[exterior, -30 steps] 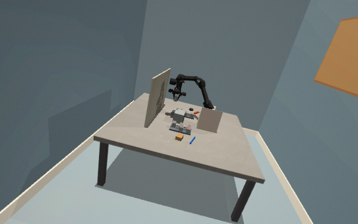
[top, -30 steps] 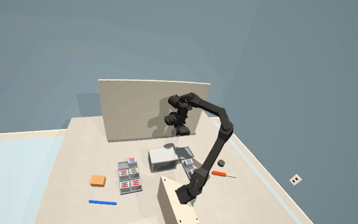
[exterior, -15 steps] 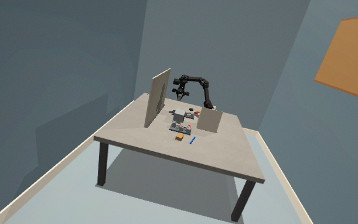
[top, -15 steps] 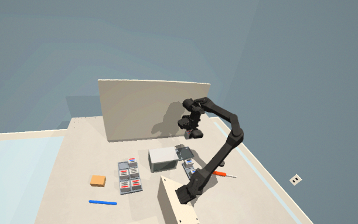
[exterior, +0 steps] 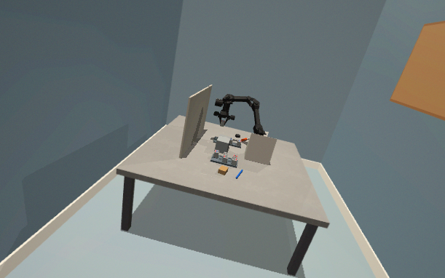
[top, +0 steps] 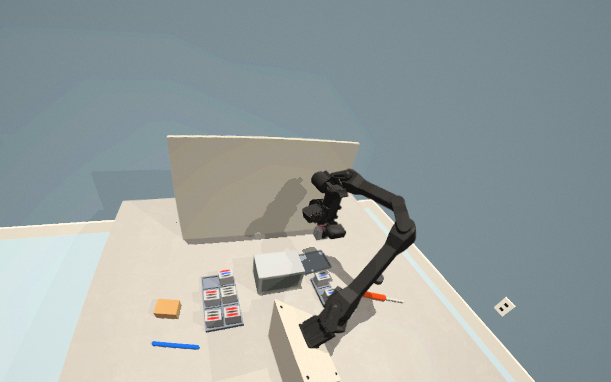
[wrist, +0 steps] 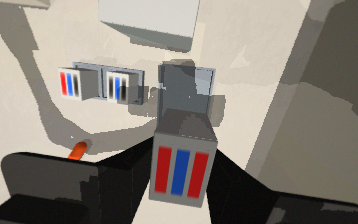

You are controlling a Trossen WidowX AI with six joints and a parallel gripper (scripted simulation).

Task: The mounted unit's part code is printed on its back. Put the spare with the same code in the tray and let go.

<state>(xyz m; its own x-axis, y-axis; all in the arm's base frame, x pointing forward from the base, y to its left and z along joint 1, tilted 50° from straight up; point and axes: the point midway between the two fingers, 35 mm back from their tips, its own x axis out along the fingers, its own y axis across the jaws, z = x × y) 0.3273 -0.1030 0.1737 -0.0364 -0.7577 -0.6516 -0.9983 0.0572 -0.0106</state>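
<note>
Right now the flat grey tray is 16 cm below my gripper tip. The rest, counted from my gripper tip: grey mounted unit 18 cm to the left, 11 cm below, 4 cm behind; tall beige panel 21 cm ahead, 15 cm to the left, 7 cm above; grey spare block 2 cm above.
</note>
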